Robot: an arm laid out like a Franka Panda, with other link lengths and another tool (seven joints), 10 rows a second.
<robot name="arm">
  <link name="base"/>
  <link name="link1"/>
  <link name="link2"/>
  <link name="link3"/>
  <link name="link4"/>
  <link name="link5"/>
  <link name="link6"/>
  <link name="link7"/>
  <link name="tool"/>
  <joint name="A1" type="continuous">
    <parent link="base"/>
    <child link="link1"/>
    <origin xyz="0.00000 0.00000 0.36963" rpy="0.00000 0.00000 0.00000"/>
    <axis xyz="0 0 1"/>
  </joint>
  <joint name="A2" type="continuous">
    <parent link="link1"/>
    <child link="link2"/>
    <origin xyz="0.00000 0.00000 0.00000" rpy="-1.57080 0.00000 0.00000"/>
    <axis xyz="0 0 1"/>
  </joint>
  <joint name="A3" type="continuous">
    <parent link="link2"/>
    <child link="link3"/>
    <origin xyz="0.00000 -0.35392 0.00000" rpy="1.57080 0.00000 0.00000"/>
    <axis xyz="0 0 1"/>
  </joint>
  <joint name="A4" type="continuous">
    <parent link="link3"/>
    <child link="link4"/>
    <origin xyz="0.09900 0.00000 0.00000" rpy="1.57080 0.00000 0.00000"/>
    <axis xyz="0 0 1"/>
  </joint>
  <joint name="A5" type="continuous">
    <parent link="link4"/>
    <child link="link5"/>
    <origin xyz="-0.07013 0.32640 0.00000" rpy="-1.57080 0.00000 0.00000"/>
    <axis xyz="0 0 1"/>
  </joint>
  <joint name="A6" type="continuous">
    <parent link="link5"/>
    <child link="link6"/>
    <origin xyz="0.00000 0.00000 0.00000" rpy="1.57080 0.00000 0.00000"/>
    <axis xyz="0 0 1"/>
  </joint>
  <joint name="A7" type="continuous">
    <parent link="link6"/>
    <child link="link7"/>
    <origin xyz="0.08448 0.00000 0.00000" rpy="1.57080 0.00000 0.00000"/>
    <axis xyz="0 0 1"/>
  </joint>
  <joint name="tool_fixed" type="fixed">
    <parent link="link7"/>
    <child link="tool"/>
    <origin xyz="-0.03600 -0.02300 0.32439" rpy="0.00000 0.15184 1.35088"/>
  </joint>
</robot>
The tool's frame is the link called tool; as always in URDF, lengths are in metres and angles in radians. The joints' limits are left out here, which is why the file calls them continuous.
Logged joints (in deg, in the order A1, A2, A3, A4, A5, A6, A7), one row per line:
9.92 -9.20 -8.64 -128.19 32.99 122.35 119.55
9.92 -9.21 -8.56 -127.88 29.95 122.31 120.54
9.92 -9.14 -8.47 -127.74 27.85 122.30 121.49
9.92 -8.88 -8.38 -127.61 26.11 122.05 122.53
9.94 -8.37 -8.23 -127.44 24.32 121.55 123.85
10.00 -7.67 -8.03 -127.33 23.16 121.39 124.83
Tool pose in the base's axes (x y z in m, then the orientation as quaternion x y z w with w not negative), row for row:
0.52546 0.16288 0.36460 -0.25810 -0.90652 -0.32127 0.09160
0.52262 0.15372 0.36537 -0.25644 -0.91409 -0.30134 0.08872
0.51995 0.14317 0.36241 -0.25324 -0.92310 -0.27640 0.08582
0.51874 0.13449 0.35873 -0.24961 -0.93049 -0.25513 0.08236
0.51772 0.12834 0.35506 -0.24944 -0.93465 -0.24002 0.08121
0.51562 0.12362 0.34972 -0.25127 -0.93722 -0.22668 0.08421
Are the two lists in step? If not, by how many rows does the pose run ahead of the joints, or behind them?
The pose runs 2 rows behind the joints: the pose in row i belongs to the joints in row i - 2.
